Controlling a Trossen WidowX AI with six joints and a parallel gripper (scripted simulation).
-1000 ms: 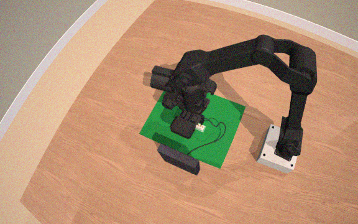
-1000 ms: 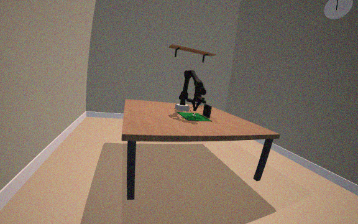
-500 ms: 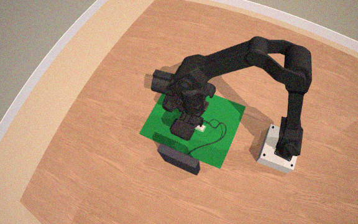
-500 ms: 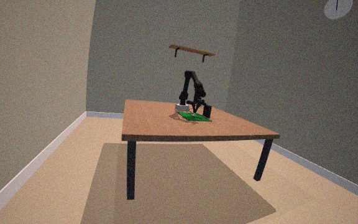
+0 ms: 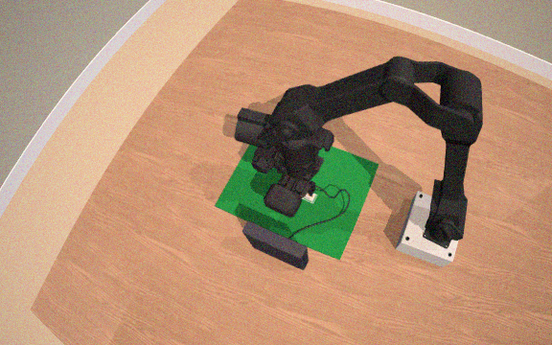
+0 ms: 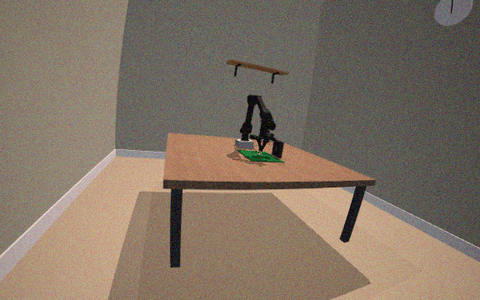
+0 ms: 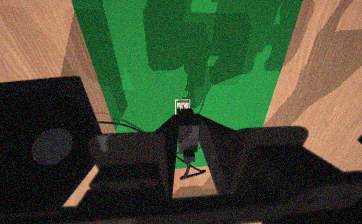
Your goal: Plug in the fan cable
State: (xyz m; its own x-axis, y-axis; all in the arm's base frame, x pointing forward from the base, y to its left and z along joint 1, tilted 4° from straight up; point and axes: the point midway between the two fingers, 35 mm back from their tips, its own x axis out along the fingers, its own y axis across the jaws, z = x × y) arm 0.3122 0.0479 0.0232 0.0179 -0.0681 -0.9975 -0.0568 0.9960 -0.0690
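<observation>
My gripper tip is now 10 mm below the black plug and 10 mm past it. Also, from my gripper tip: green board: 60 mm below, 20 mm ahead, 10 mm to the right; then white four-pin header: 40 mm below, 10 mm behind; then fan: 130 mm to the left, 30 mm behind, 10 mm above.
</observation>
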